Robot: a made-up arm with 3 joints. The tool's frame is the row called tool.
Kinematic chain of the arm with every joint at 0, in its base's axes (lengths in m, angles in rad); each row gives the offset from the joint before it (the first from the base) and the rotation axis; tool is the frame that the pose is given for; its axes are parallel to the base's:
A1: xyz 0 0 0.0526 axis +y
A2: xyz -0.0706 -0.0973 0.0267 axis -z
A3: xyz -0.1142 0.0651 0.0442 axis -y
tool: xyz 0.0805 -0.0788 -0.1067
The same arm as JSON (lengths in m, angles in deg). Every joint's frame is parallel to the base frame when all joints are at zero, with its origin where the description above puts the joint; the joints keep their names.
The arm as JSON. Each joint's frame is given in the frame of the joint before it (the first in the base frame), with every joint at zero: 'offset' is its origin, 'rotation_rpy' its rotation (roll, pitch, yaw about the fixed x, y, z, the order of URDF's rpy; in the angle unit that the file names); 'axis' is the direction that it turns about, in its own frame. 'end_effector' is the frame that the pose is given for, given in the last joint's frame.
{"length_unit": "m", "angle_unit": "deg", "chain": [{"id": "A1", "offset": [0.0, 0.0, 0.0526], "rotation_rpy": [0.0, 0.0, 0.0], "axis": [0.0, 1.0, 0.0]}, {"id": "A2", "offset": [-0.0706, -0.0973, 0.0267], "rotation_rpy": [0.0, 0.0, 0.0], "axis": [0.0, 0.0, -1.0]}, {"id": "A3", "offset": [-0.1142, 0.0651, 0.0442], "rotation_rpy": [0.0, 0.0, 0.0], "axis": [0.0, -1.0, 0.0]}], "end_effector": {"offset": [0.0805, -0.0788, -0.1067], "rotation_rpy": [0.0, 0.0, 0.0]}}
